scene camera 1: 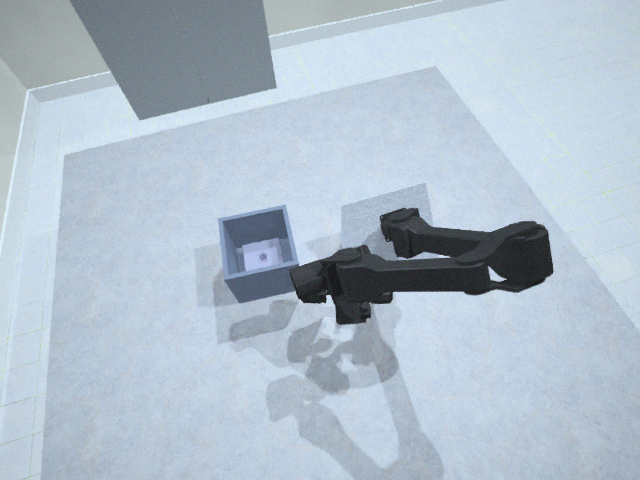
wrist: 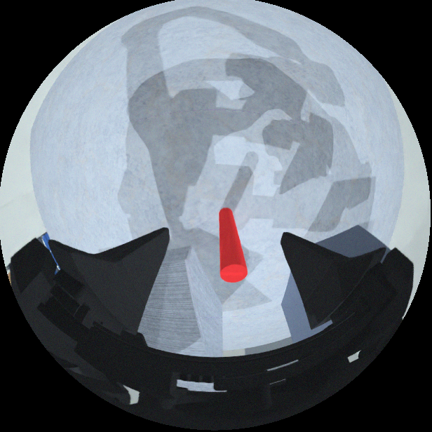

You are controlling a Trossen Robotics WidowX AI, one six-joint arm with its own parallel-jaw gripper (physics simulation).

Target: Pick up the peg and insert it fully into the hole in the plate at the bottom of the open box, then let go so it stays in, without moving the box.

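Frame: origin at the arm's base, x back, y right, z up, level; millimetres.
Seen in the pictures: arm's base, origin of its link: (scene camera 1: 395,224).
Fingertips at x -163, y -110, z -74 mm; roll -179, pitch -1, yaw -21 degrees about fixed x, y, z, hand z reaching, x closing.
Observation:
Pixels of each thing's middle, then the offset from my fingertips to it. "spot": a spot on its surface instead. Level surfaces: height alone.
- blue-grey open box, middle of its body: (scene camera 1: 262,254) dz +26, dx -149, dy +167 mm
- pale plate, middle of its body: (scene camera 1: 264,261) dz -9, dx -149, dy +167 mm
- small dark hole, a spot on its surface: (scene camera 1: 263,256) spot: dz +1, dx -148, dy +176 mm
- table, height of its surface: dz -43 mm
The red peg (wrist: 231,245) stands upright on the table in the wrist view; the arm hides it in the scene view. My gripper (wrist: 227,236) is open, with one finger on each side of the peg in this view and a gap to both. How far the fingertips are above the table is hard to tell. In the scene view the fingertips are hidden. The blue-grey open box (scene camera 1: 263,284) (wrist: 352,241) stands left of the gripper in the scene view and behind the right finger in the wrist view. The pale plate (scene camera 1: 250,259) lies on its bottom, with a small dark hole (scene camera 1: 263,256).
The black arm (scene camera 1: 423,274) reaches in from the right, its front end close to the box's right wall. A grey, finely striped surface (scene camera 1: 367,211) (wrist: 167,300) lies by the arm's base. A large grey block (scene camera 1: 191,56) stands at the back beyond the table (scene camera 1: 134,403). Arm shadows cross the table.

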